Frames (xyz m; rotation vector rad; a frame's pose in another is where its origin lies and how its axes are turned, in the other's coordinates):
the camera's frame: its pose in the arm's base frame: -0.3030 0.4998 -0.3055 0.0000 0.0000 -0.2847
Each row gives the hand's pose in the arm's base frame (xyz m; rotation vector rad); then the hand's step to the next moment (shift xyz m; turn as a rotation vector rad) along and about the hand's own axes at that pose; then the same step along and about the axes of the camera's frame.
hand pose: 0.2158 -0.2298 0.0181 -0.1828 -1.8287 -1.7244
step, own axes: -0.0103 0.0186 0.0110 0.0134 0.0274 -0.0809
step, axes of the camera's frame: 0.0087 0.0193 0.0111 0.0499 -0.0650 0.0275
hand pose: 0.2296 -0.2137 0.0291 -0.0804 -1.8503 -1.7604
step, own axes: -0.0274 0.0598 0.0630 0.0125 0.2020 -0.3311
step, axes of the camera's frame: 0.0031 0.0797 0.0439 0.2673 -0.2207 0.1744
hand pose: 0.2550 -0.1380 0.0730 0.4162 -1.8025 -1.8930
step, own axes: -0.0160 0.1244 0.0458 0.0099 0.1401 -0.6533
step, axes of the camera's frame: -0.0072 0.0460 0.1251 0.5021 -0.4323 0.0866
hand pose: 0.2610 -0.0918 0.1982 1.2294 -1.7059 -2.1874
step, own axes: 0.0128 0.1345 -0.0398 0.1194 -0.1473 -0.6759
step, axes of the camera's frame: -0.0081 -0.0922 0.1062 0.5418 -0.3904 -0.2164
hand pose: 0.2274 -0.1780 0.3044 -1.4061 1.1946 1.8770
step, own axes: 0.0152 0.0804 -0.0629 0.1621 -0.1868 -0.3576
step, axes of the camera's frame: -0.0103 -0.1023 0.0086 0.3264 -0.1506 -0.2446
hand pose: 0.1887 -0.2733 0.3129 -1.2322 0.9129 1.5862
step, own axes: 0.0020 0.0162 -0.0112 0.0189 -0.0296 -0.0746
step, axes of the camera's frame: -0.0074 -0.0179 -0.0041 0.0627 -0.0394 -0.0363
